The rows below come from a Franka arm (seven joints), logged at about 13 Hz.
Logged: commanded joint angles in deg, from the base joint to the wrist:
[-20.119 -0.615 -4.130 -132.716 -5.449 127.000 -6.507]
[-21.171 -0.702 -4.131 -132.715 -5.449 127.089 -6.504]
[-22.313 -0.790 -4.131 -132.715 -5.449 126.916 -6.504]
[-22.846 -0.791 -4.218 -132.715 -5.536 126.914 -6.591]
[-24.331 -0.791 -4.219 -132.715 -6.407 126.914 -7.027]
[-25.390 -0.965 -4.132 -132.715 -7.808 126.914 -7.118]
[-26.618 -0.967 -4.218 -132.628 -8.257 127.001 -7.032]
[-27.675 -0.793 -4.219 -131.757 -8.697 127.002 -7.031]
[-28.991 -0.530 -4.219 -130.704 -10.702 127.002 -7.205]
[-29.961 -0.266 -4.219 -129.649 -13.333 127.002 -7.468]
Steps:
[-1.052 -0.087 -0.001 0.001 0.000 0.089 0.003]
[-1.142 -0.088 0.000 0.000 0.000 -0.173 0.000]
[-0.533 -0.001 -0.087 0.000 -0.087 -0.002 -0.087]
[-1.485 0.000 -0.001 0.000 -0.871 0.000 -0.436]
[-1.059 -0.174 0.087 0.000 -1.401 0.000 -0.091]
[-1.228 -0.002 -0.086 0.087 -0.449 0.087 0.086]
[-1.057 0.174 -0.001 0.871 -0.440 0.001 0.001]
[-1.316 0.263 0.000 1.053 -2.005 0.000 -0.174]
[-0.970 0.264 0.000 1.055 -2.631 0.000 -0.263]

